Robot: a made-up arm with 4 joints.
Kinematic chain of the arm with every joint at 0, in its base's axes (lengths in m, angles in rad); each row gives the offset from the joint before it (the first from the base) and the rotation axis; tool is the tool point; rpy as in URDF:
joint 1: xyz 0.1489 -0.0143 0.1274 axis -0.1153 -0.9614 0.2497
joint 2: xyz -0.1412 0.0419 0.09 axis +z
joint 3: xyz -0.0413 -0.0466 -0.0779 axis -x
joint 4: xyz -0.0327 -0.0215 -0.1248 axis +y
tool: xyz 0.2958 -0.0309 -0.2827 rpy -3.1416 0 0
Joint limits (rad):
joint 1: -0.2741..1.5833
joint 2: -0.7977..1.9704
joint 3: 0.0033..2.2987
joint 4: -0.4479..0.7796
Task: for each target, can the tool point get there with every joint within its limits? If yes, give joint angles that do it. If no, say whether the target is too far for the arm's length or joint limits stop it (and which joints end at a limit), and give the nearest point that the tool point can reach.
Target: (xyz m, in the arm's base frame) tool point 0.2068 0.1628 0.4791
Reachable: yes | joints 1.0841 1.2804 1.7007 0.1294
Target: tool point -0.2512 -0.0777 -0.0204
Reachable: no: joint limits stop it (at a limit: joint 1, joint 2) | nearest point -0.3676 -0.1793 -0.1675 | short by 0.213 m
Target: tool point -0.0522 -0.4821 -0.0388
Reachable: yes | joints -0.0741 -0.2788 1.0765 0.3576
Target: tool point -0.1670 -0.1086 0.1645
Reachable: no: joint limits stop it (at a limit: joint 1, joint 3) | nearest point -0.1303 -0.1554 0.3691 | short by 0.213 m
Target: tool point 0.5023 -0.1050 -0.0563
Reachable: yes | joints 0.7531 0.2832 0.3015 0.0436
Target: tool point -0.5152 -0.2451 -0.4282
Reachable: no: too far | nearest point -0.3269 -0.2149 -0.2575 | short by 0.256 m
